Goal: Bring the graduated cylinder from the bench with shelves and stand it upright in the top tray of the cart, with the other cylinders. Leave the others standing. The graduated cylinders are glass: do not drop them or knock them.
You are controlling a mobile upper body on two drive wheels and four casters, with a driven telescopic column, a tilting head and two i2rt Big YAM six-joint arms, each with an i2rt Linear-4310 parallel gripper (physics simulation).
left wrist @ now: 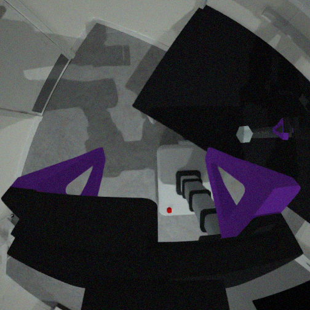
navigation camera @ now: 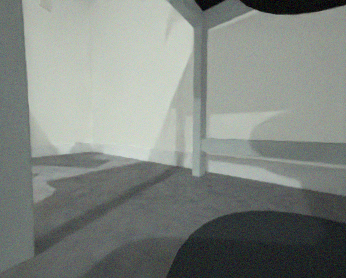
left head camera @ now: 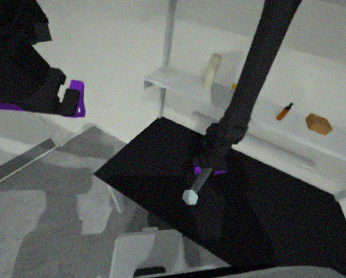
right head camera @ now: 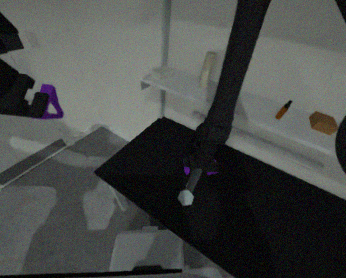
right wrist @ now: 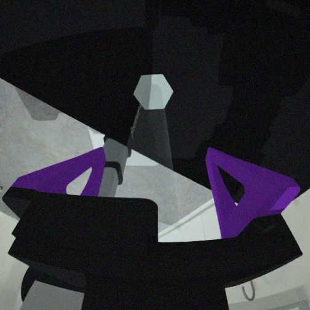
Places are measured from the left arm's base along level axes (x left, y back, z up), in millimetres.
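Where they show: left gripper, fingertip midpoint: [left head camera: 59,111] [right head camera: 40,113]; right gripper, fingertip midpoint: [left head camera: 205,173] [right head camera: 196,174].
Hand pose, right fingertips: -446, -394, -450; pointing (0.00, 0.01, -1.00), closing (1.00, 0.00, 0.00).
Observation:
Each offset is from my right fingertips to the centre of the thing, as dx, dy, dz. Level surfaces: height alone.
The graduated cylinder @(+7, +5, -93) [left head camera: 196,187], a grey tube with a pale hexagonal foot, rests on the black bench top @(dz -261) [left head camera: 188,165] with its foot toward the front-left edge. My right gripper [left head camera: 209,171] is open and sits at the tube's far end, apart from the foot. In the right wrist view the tube [right wrist: 152,135] runs between the open purple fingers [right wrist: 155,154]. I cannot tell if the fingers touch it. My left gripper [left head camera: 75,99] is open and empty, far to the left over the floor. The left wrist view shows the cylinder [left wrist: 258,133] to the right of the left gripper [left wrist: 155,154].
The bench's shelves [left head camera: 188,85] behind hold a cream bottle @(-71, -469, +285) [left head camera: 211,71], a small amber bottle @(-385, -191, +242) [left head camera: 284,111] and a brown box @(-581, -150, +216) [left head camera: 309,121]. A grey upright post [left head camera: 166,58] stands at the bench's corner. My own base [left head camera: 147,254] is below the bench's front edge.

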